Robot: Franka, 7 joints.
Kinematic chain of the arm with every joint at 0, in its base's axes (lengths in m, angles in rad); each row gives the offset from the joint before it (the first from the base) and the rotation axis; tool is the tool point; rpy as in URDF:
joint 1: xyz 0 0 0.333 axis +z
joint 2: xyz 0 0 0 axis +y
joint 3: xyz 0 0 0.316 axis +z
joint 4: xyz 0.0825 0 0 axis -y
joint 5: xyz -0.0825 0 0.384 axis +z
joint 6: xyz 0 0 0 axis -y
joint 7: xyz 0.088 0 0 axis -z
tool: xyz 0 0 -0.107 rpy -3.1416 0 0
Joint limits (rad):
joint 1: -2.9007..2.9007
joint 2: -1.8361..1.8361
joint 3: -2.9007..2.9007
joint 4: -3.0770..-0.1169
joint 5: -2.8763..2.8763
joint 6: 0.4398..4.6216
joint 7: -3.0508..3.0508
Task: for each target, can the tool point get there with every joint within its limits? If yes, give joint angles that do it. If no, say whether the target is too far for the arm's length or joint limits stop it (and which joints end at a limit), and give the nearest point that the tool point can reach.
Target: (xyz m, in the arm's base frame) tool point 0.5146 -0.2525 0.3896
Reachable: yes | joints 1.7433 -0.9271 -1.6106 -1.8133 -1.5594 0.8439 -2.4926
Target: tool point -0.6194 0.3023 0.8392
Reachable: yes | joints -0.5641 -1.1325 -0.4121 -0.3482 -1.2707 2.4365 -1.3422
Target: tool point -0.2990 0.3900 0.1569
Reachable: yes | joints -2.3118 -1.4684 -1.7805 -2.1986 -1.1904 1.7902 -2.1271
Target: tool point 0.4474 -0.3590 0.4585
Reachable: yes | joints -2.3968 -0.1163 1.5943 -2.1329 -1.1868 2.9144 0.5349
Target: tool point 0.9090 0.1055 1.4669
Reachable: no: too far | nearest point 0.5352 0.0621 1.0006 | short by 0.599 m
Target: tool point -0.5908 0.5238 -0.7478
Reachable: no: too far | nearest point -0.4039 0.3581 -0.2948 | short by 0.517 m
